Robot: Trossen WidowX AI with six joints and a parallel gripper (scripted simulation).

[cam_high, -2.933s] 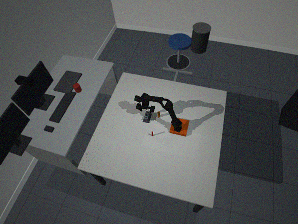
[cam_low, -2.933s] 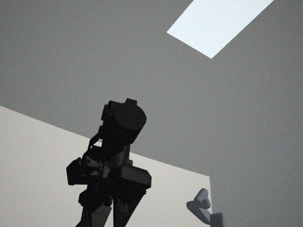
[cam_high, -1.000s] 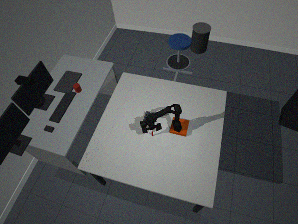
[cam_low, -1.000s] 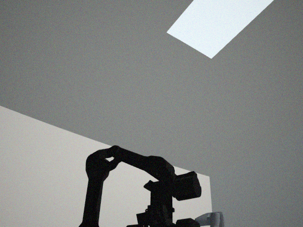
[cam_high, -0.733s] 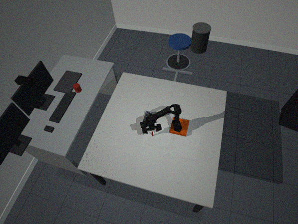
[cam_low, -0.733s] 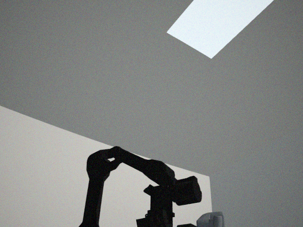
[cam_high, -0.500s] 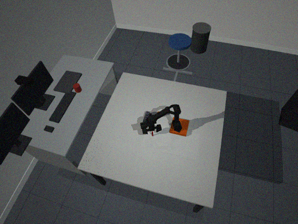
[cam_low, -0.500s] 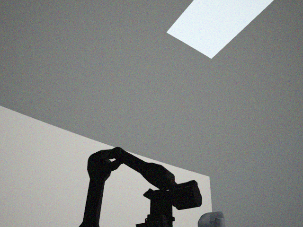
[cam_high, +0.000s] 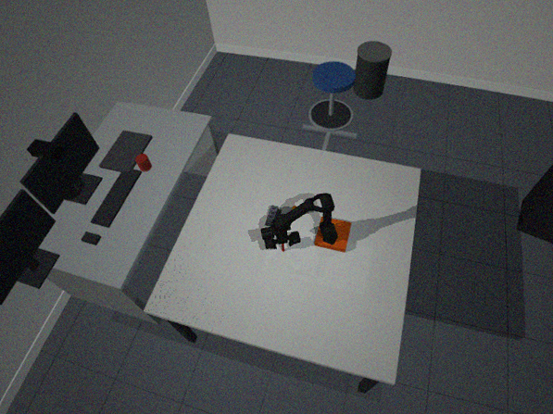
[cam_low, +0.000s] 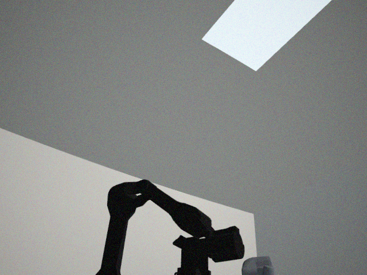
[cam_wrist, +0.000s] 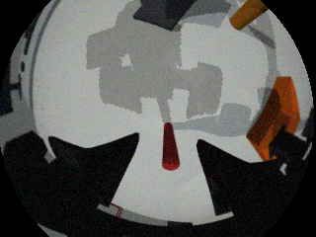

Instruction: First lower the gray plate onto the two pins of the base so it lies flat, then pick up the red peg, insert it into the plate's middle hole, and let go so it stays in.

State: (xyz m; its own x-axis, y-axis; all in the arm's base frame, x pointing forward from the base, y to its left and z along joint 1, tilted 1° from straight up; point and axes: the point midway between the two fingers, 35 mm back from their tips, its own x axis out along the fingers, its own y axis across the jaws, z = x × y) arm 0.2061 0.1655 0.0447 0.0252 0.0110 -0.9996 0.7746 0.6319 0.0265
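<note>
My gripper tip is now right at the red peg. Round my gripper tip: base (16 cm to the right, 15 cm ahead, 3 cm below); then gray plate (16 cm to the right, 15 cm ahead).
</note>
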